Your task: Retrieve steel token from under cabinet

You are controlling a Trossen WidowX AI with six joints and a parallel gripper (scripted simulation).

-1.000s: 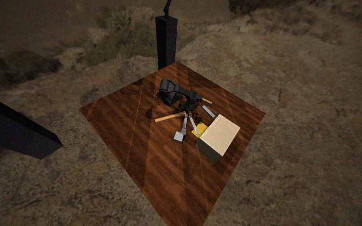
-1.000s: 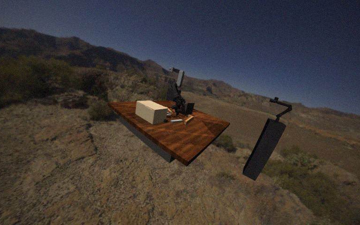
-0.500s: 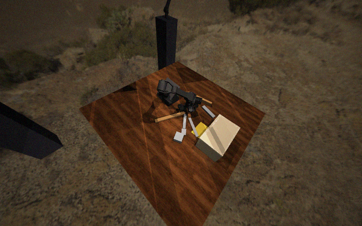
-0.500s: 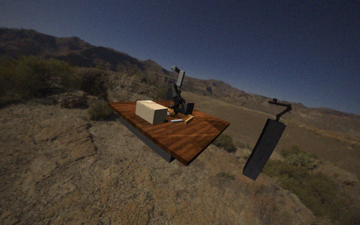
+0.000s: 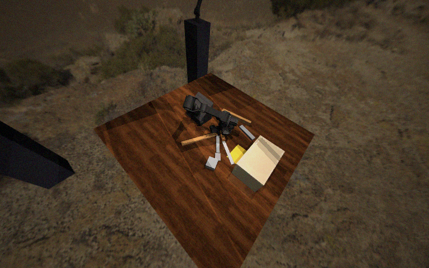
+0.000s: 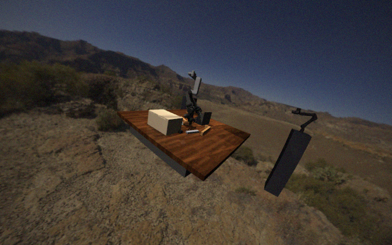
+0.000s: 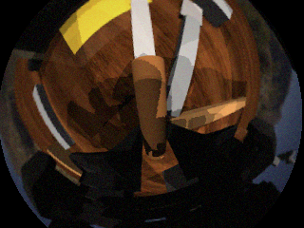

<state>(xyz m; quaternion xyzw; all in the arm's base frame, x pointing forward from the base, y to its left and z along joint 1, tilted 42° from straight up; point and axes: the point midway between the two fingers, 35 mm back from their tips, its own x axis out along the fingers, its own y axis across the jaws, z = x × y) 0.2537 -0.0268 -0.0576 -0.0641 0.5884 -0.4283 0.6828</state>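
The grey scraper lies 130 mm to the right of my gripper tip and 80 mm ahead of it. Also, from my gripper tip: wooden stick (150 mm to the right, 80 mm behind); grey block (250 mm to the right, 130 mm ahead, 10 mm above); grey bar (170 mm to the left, 150 mm ahead).
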